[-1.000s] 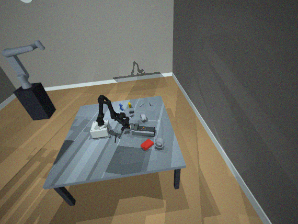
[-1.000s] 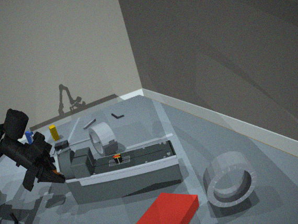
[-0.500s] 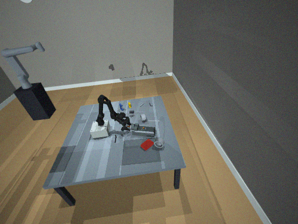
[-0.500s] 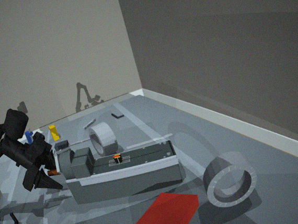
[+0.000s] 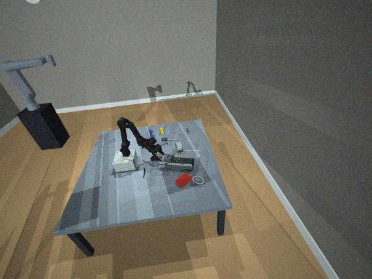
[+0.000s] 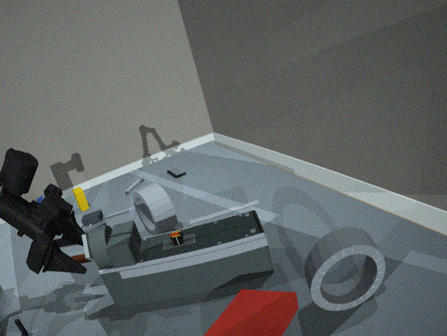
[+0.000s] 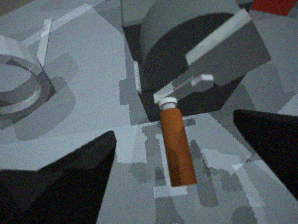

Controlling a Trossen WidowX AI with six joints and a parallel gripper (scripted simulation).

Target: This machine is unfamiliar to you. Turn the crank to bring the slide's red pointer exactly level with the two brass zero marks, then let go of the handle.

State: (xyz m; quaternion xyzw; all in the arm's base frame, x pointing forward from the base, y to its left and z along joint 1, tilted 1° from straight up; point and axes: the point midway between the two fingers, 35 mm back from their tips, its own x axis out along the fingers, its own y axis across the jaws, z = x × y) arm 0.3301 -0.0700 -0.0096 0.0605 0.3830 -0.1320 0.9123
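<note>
Now: the brown handle 1 cm behind my gripper tip. The rest, counted from my gripper tip: yellow block 3 cm behind, 53 cm to the left, 4 cm below; blue clamp 14 cm behind, 48 cm to the left, 1 cm below; red pointer 15 cm ahead, 7 cm to the right, 2 cm above.
</note>
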